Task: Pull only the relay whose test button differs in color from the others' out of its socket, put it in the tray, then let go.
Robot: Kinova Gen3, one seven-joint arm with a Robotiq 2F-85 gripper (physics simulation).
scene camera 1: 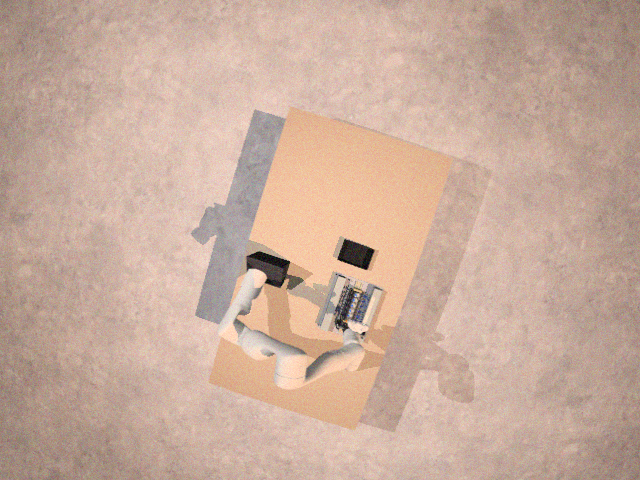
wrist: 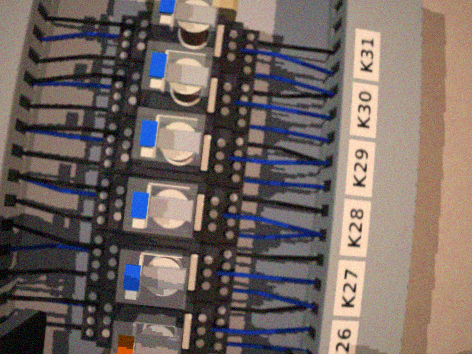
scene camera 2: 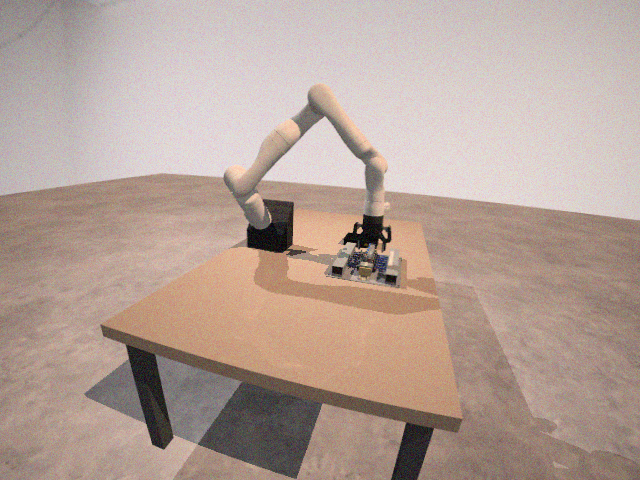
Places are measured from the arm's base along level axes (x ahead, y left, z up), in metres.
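Pixels of known places: gripper, fingertip midpoint: [scene camera 2: 370, 250]; arm's base, origin of the base link: [scene camera 1: 258, 274] [scene camera 2: 261, 220].
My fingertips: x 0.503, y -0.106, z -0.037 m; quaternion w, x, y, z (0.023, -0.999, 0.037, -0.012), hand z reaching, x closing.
For each thing: its top centre in the pictures, then the offset to it from my fingertips. Level surfaces: height alone.
- relay with the orange test button, middle of its top: [wrist: 145, 351] dy -0.003, dx -0.007, dz -0.018 m
- K28, middle of its top: [wrist: 159, 207] dy +0.054, dx -0.006, dz -0.018 m
- wooden table, its level: dz -0.087 m
The relay with the orange test button [wrist: 157, 341] sits in its socket at the bottom edge of the wrist view, beside the partly cut-off label ending in 26. Several relays with blue buttons, such as the one beside K28 [wrist: 170, 209], sit in the row above it. My gripper [scene camera 2: 370, 247] is open and empty, pointing down over the relay row; how far its tips are from the orange-button relay is not clear. One dark fingertip shows at the wrist view's lower left corner. In scene camera 1 the arm hides the gripper. The black tray [scene camera 1: 370, 262] lies beyond the panel and looks empty.
The relay panel [scene camera 1: 325, 316] [scene camera 2: 336, 275] has raised grey wire ducts along both sides. Black and blue wires [wrist: 280, 104] run from the sockets to the ducts. A tall black box [scene camera 1: 268, 263] [scene camera 2: 279, 224] stands by the arm's base on the wooden table [scene camera 1: 351, 170] [scene camera 2: 289, 330].
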